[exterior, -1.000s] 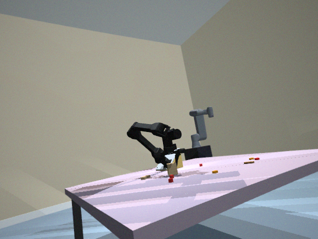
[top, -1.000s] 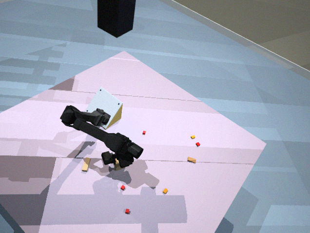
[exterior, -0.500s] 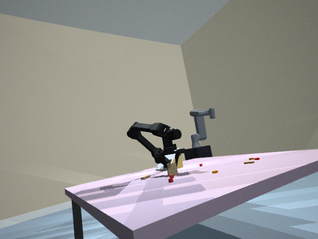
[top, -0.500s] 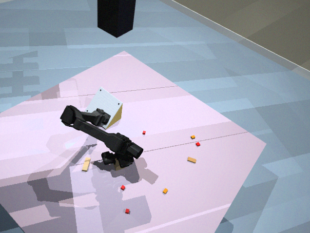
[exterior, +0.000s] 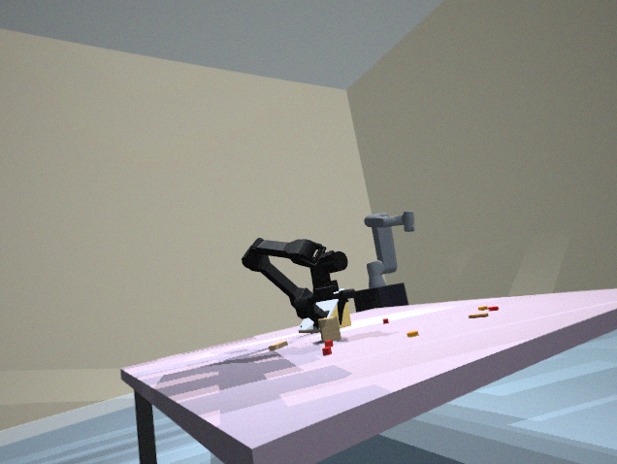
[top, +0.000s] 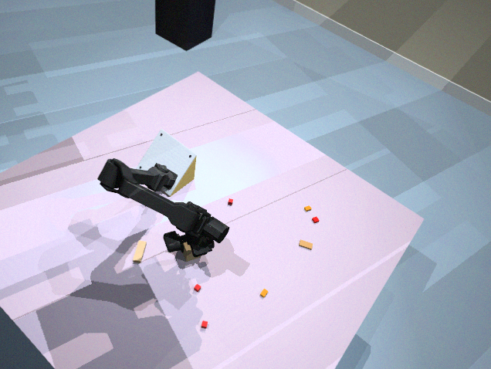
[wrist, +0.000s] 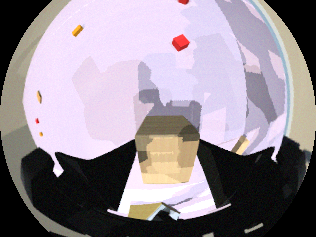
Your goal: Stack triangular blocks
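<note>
Now: gripper tip 1 cm below the tan triangular block.
</note>
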